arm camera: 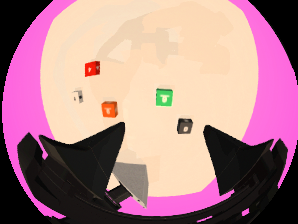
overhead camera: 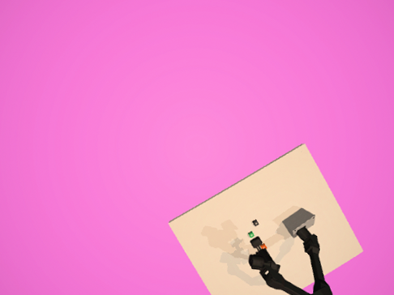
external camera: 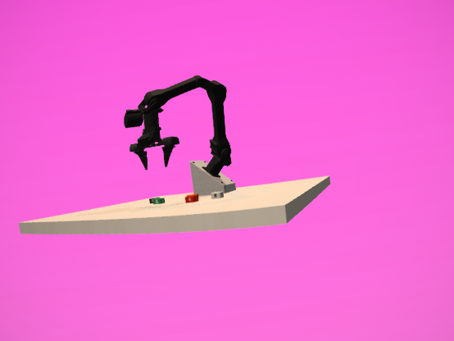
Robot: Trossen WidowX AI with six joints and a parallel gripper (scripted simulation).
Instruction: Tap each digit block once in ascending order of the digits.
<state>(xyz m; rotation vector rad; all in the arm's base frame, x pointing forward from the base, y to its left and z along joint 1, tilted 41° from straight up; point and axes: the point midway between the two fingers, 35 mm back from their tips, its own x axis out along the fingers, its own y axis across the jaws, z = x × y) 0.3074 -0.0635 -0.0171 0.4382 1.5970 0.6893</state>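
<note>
My gripper tip is 6 cm past the black block, 7 cm to the left of it and 11 cm above it. Also, from my gripper tip: red block 5 cm ahead, 16 cm to the left, 11 cm below; then orange block 4 cm behind, 11 cm to the left, 11 cm below; then green block 1 cm to the right, 11 cm below.
</note>
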